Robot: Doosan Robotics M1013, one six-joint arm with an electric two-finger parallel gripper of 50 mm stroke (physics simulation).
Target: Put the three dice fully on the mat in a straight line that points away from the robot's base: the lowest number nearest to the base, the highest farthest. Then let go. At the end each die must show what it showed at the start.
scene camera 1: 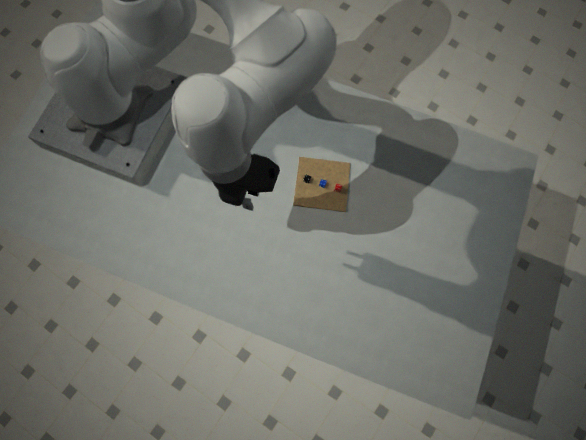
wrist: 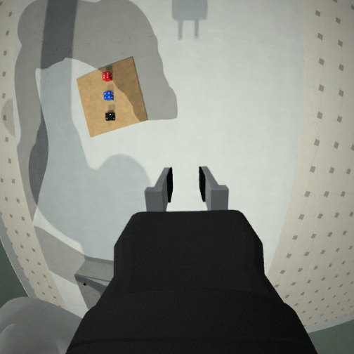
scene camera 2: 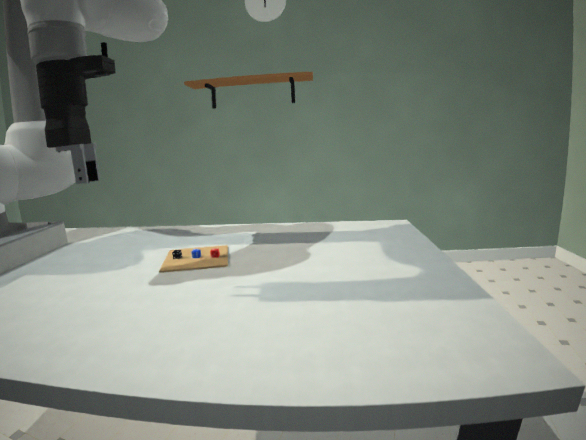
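Where they show: gripper, fingertip midpoint: (scene camera 1: 251, 200) (scene camera 2: 88, 182); arm's base, origin of the base link: (scene camera 1: 110, 109).
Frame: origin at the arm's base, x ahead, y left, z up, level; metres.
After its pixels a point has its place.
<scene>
The wooden mat (scene camera 1: 320, 201) @(x 0.609, y -0.064, z -0.061 m) (scene camera 2: 195, 266) @(x 0.614, y -0.075, z -0.061 m) (wrist: 129, 71) lies on the table. Three dice stand apart on it in a straight row that runs away from the robot's base, all within its edges. The black die (scene camera 1: 307, 178) @(x 0.559, y -0.018, z -0.045 m) (scene camera 2: 177, 254) @(x 0.561, y -0.024, z -0.051 m) (wrist: 110, 116) is nearest to the base, the blue die (scene camera 1: 323, 183) @(x 0.603, y -0.019, z -0.045 m) (scene camera 2: 196, 253) @(x 0.605, y -0.024, z -0.050 m) (wrist: 108, 95) is in the middle, and the red die (scene camera 1: 338, 188) @(x 0.645, y -0.020, z -0.045 m) (scene camera 2: 215, 253) @(x 0.647, y -0.024, z -0.052 m) (wrist: 107, 76) is farthest. The red die's top looks like a six; the black and blue tops are too small to read surely. My gripper (scene camera 1: 249, 200) @(x 0.468, y -0.173, z 0.132 m) (scene camera 2: 89, 179) @(x 0.468, y -0.173, z 0.132 m) (wrist: 185, 177) is open and empty, high above the table on the base side of the mat.
The robot's base plate (scene camera 1: 107, 157) @(x 0.049, y -0.132, z -0.001 m) (wrist: 92, 272) is fixed at one end of the table (scene camera 1: 225, 280) @(x 0.438, y -0.336, z -0.066 m) (scene camera 2: 300, 345) @(x 0.817, y -0.357, z -0.065 m). Shadows of the arm fall across the table and part of the mat. A wall shelf (scene camera 2: 250, 80) hangs at the back.
</scene>
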